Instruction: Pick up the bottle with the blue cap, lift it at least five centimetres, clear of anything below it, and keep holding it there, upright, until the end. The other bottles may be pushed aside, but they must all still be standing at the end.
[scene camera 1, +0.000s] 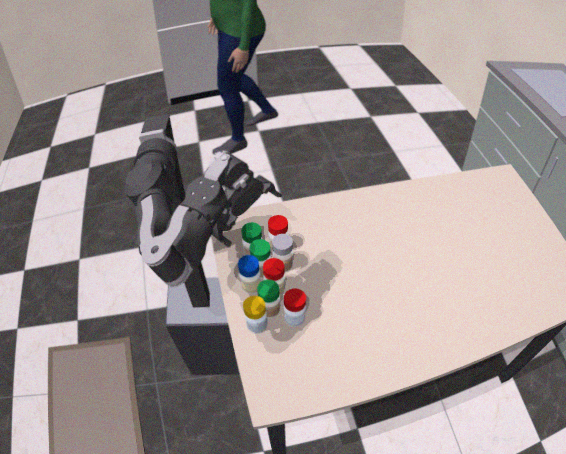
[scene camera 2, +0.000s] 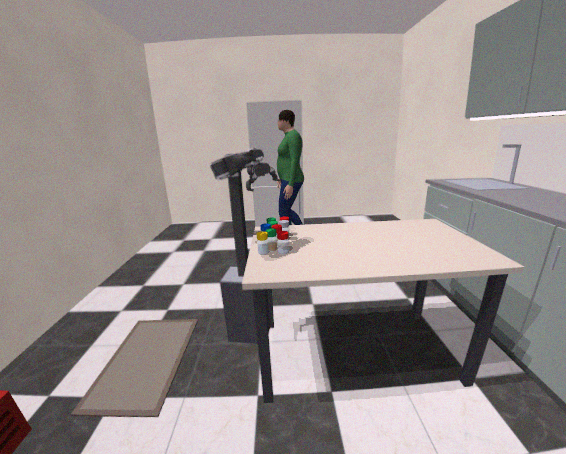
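Note:
The bottle with the blue cap (scene camera 1: 248, 267) (scene camera 2: 265, 227) stands upright on the table near its left edge, at the left side of a close cluster. Around it stand bottles with green caps, red caps, a grey-capped bottle (scene camera 1: 282, 244) and a yellow-capped bottle (scene camera 1: 254, 307) (scene camera 2: 262, 236); all look upright. A green-capped bottle (scene camera 1: 260, 249) is just behind it and a red-capped bottle (scene camera 1: 273, 270) close on its right. My gripper (scene camera 1: 254, 219) (scene camera 2: 264, 184) is open and empty, its fingers spread wide, well above the table and toward the rear of the cluster.
The table (scene camera 1: 400, 260) (scene camera 2: 390, 250) extends right from the cluster. The arm's dark post (scene camera 2: 238, 220) stands beside the table's left edge. A person in a green top (scene camera 1: 245, 20) (scene camera 2: 290, 155) is behind the arm and table. Kitchen cabinets (scene camera 1: 515, 125) (scene camera 2: 495, 225) are at the right.

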